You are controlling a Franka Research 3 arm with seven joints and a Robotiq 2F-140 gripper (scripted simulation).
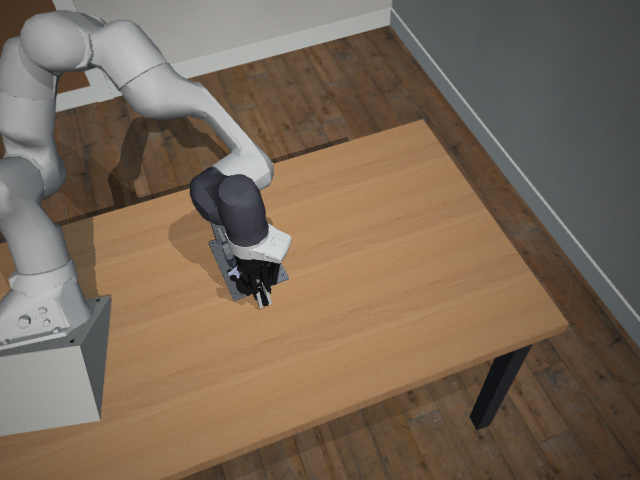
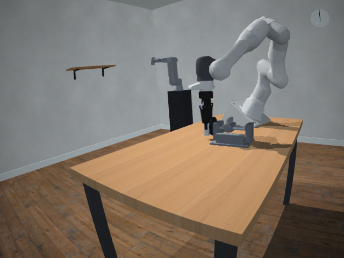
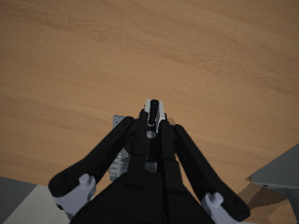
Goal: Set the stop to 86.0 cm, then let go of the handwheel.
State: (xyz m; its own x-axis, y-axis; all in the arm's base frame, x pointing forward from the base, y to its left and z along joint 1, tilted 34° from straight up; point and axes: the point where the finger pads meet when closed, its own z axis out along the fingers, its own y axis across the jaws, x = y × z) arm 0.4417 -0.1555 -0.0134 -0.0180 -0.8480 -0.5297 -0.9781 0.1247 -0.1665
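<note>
My hand is 2 cm to the right of the black handwheel and 1 cm above it. From my hand the other things lie so: sliding stop block (13 cm to the left, 3 cm above, 1 cm ahead).
</note>
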